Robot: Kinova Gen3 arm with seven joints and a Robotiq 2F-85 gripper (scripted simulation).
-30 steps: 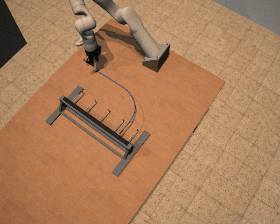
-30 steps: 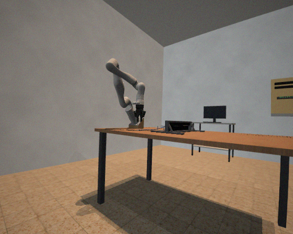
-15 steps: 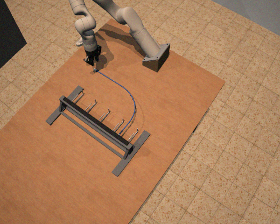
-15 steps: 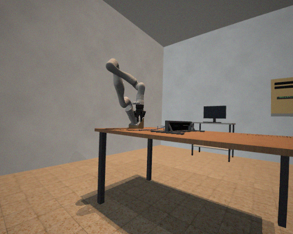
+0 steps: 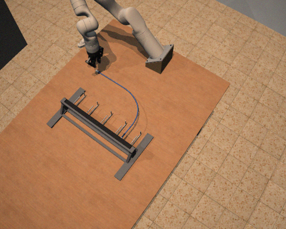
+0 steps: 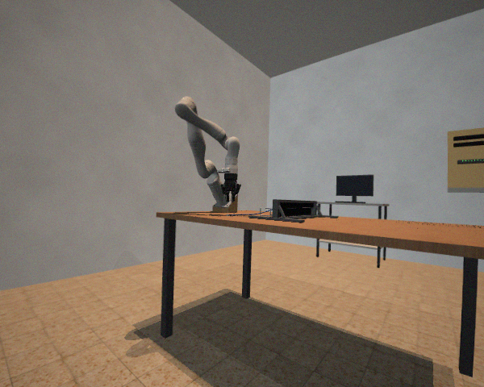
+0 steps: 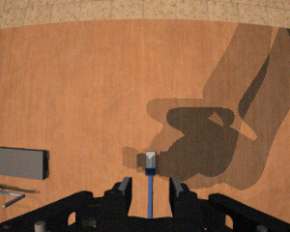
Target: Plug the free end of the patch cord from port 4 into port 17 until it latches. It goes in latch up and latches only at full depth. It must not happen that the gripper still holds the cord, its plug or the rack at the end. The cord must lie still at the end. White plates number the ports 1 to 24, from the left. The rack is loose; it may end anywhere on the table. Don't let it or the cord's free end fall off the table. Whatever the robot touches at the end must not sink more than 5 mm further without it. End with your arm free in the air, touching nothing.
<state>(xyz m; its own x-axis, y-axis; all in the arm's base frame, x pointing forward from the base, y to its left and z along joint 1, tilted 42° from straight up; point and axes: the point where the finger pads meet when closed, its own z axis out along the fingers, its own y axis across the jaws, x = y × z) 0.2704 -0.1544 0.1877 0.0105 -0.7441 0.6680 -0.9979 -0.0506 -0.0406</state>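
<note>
Right now my hand is 9 cm above the plug and 1 cm to the left of it.
</note>
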